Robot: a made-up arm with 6 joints.
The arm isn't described. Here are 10 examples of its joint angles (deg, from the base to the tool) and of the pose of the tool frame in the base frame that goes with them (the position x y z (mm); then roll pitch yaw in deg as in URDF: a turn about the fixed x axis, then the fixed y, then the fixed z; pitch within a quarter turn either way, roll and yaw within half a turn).
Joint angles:
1: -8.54 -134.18 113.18 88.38 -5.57 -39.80
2: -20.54 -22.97 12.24 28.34 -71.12 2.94
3: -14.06 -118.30 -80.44 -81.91 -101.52 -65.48
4: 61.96 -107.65 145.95 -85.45 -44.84 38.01
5: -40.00 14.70 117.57 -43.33 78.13 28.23
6: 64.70 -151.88 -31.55 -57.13 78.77 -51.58
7: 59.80 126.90 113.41 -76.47 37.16 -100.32
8: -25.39 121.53 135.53 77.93 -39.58 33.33
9: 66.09 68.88 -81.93 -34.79 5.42 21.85
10: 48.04 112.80 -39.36 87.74 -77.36 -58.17
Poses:
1: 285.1 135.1 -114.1 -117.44 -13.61 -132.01
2: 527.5 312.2 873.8 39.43 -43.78 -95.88
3: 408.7 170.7 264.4 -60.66 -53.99 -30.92
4: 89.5 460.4 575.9 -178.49 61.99 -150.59
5: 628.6 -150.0 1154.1 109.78 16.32 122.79
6: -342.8 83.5 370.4 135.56 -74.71 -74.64
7: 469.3 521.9 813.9 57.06 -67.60 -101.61
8: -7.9 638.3 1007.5 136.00 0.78 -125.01
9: 292.7 372.4 369.9 -161.72 -51.40 143.80
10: -239.0 -67.8 427.5 -46.43 -4.06 97.65
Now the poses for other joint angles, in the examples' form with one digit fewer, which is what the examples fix.
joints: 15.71 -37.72 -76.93 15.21 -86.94 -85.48
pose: 463 118 598 172.2 20.9 130.6
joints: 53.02 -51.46 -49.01 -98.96 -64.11 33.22
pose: -65 -487 658 19.0 -41.4 127.8
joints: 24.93 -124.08 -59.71 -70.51 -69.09 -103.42
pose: 304 -121 177 -110.1 -47.2 -22.3
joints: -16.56 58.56 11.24 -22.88 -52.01 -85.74
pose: 560 -46 1026 127.9 36.4 61.8
